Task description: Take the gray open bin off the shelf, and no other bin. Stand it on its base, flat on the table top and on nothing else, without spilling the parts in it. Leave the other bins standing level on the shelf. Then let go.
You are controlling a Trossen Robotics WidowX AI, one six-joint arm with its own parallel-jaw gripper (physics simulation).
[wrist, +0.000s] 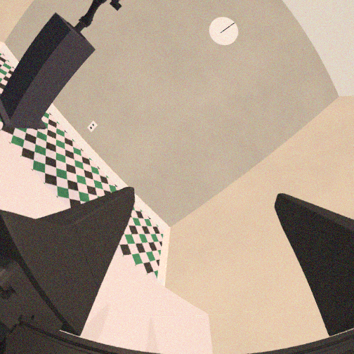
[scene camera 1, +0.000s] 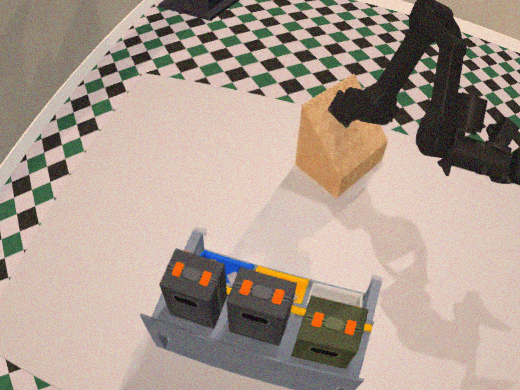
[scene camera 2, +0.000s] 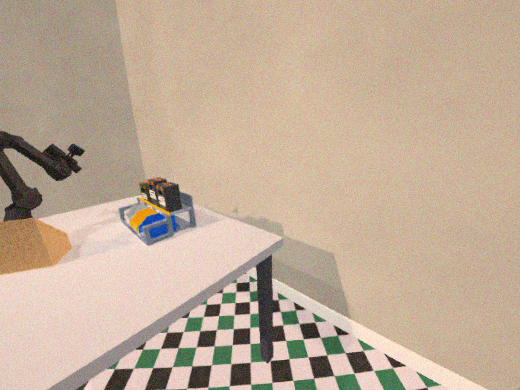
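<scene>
The gray open bin is pale and sits in the low row of the shelf, at the right end in scene camera 1. The parts in it cannot be made out. A yellow open bin is beside it, and a blue open bin is at the other end of the row. My gripper is open and empty, in the air well away from the shelf. The bins do not show in the wrist view.
Two dark boxes and an olive box stand on the shelf's raised tier, behind the open bins. A large wooden block stands on the white table top, beneath my gripper in scene camera 1.
</scene>
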